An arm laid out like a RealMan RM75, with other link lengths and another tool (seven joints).
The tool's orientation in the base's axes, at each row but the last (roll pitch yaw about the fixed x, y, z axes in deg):
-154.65, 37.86, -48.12
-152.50, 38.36, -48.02
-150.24, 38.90, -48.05
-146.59, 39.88, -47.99
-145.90, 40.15, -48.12
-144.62, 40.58, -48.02
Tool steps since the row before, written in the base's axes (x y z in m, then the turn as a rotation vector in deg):
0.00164, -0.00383, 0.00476, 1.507, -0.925, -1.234
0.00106, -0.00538, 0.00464, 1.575, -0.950, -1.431
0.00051, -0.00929, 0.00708, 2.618, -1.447, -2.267
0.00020, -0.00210, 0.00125, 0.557, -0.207, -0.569
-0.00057, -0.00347, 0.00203, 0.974, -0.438, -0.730
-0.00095, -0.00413, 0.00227, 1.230, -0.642, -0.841
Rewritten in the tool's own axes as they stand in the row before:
0.00019, -0.00144, -0.00616, 2.095, -0.484, 0.156
0.00081, -0.00054, -0.00712, 2.268, -0.461, 0.274
0.00120, 0.00007, -0.01163, 3.623, -0.856, 0.477
0.00050, -0.00008, -0.00240, 0.769, -0.175, 0.234
0.00037, 0.00060, -0.00400, 1.217, -0.398, 0.183
0.00037, 0.00091, -0.00471, 1.534, -0.515, 0.112

